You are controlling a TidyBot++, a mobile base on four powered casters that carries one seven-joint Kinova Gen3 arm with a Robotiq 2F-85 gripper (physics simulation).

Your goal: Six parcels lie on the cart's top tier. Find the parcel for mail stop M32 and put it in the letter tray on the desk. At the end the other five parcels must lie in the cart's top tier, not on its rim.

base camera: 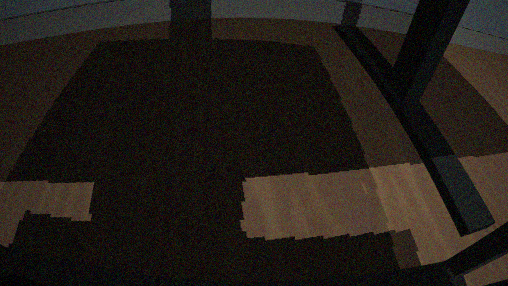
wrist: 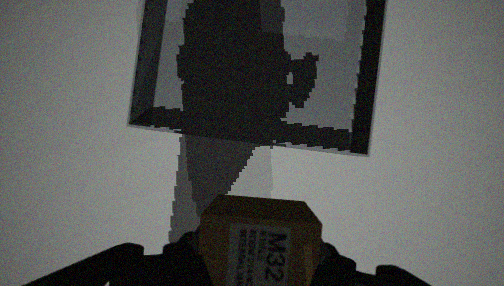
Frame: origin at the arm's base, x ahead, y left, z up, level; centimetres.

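Seen in the pictures: gripper, fingertip midpoint: (wrist: pixel 257 245).
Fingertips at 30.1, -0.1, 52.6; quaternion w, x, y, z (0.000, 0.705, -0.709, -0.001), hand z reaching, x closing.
Pixels of each thing's top centre, then the offset from my fingertips to it, as dx, dy, dz. "spot": a spot on its surface instead. Level surfaces: height alone.
- brown parcel, surface spot: (wrist: pixel 305 250) spot: +1.4, -1.9, +4.1
- letter tray, surface spot: (wrist: pixel 371 85) spot: +12.7, -11.1, -15.2
- pale desk top, its level: dz -20.2
- dark desk leg, surface spot: (base camera: pixel 425 55) spot: +22.2, -36.7, -76.9
- wooden floor, its level: dz -92.2
My gripper (wrist: pixel 257 245) is shut on a brown parcel (wrist: pixel 305 250) at the bottom middle of the wrist view; its label reads M32. The letter tray (wrist: pixel 371 85), with dark walls and a grey floor, lies on the white desk in the upper middle of the wrist view. The parcel shows below the tray's near wall in that view, over the desk surface; its height above the desk is hard to tell. A dark shadow falls across the tray floor and the near wall. The cart and the other five parcels do not show in either view.
The pale desk top (wrist: pixel 440 150) surrounds the tray. In the base camera view, a dark desk leg (base camera: pixel 425 55) stands on a long foot bar (base camera: pixel 400 100) at the right. Large shadows cover the wooden floor (base camera: pixel 310 205). The picture is dim and grainy.
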